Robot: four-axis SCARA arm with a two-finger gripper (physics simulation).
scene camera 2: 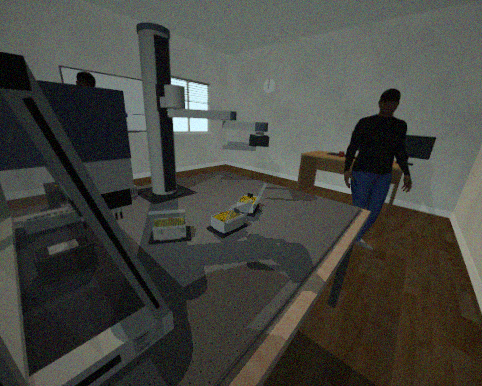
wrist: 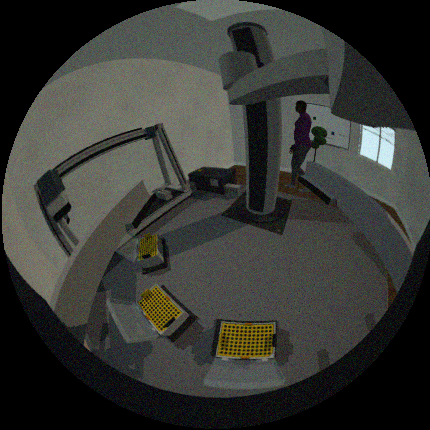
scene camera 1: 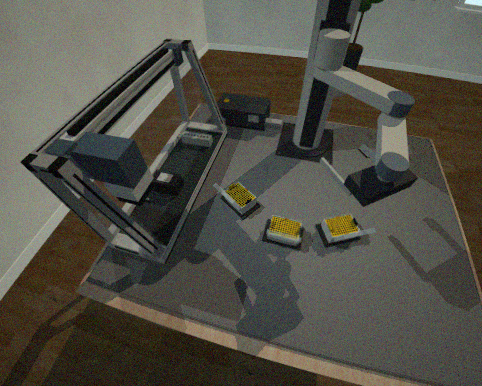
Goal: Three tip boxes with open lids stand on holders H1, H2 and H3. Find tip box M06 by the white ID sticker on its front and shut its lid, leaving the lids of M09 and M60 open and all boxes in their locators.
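Where they show: gripper, fingertip midpoint: (scene camera 2: 225, 145) (wrist: 227, 174) (scene camera 1: 342, 152); arm's base, origin of the base link: (scene camera 2: 165, 193) (wrist: 259, 208) (scene camera 1: 305, 143).
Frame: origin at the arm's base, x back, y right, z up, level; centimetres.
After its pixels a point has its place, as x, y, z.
Three white tip boxes with yellow tips stand on dark holders: the left box (scene camera 1: 240, 195) {-49.7, 24.5, 7.0} (scene camera 2: 169, 230) (wrist: 150, 247) {-49.1, 23.0, 7.0}, the middle box (scene camera 1: 285, 228) {-61.0, 3.1, 7.1} (scene camera 2: 229, 220) (wrist: 162, 310) {-60.2, 1.7, 6.9} and the right box (scene camera 1: 341, 226) {-54.6, -18.4, 7.0} (scene camera 2: 247, 201) (wrist: 246, 340) {-54.1, -18.5, 7.0}. In the wrist view a pale open lid stands out from each: left lid (wrist: 129, 247) {-55.3, 28.0, 9.6}, middle lid (wrist: 130, 317) {-67.5, 4.7, 10.4}, right lid (wrist: 245, 372) {-60.2, -21.9, 10.4}. The ID stickers and holder labels are too small to read, so I cannot tell which box is M06. My gripper (scene camera 1: 347, 160) {-44.7, -9.7, 35.4} (wrist: 227, 174) {-44.7, -9.7, 35.4} is open and empty, raised above the table behind the right box.
A gantry machine (scene camera 1: 120, 200) {-78.1, 54.9, 31.0} (scene camera 2: 90, 190) {-85.0, 54.8, 36.7} stands left of the boxes. A black case (scene camera 1: 244, 111) {3.8, 36.8, 12.5} (wrist: 212, 180) {3.5, 32.3, 9.8} stands at the back beside the arm's column (scene camera 1: 312, 107) {-7.7, 1.2, 27.7} (scene camera 2: 159, 115) {-7.2, 3.6, 47.8} (wrist: 264, 150) {-7.7, -2.8, 31.3}. A person (scene camera 2: 375, 145) stands beyond the table.
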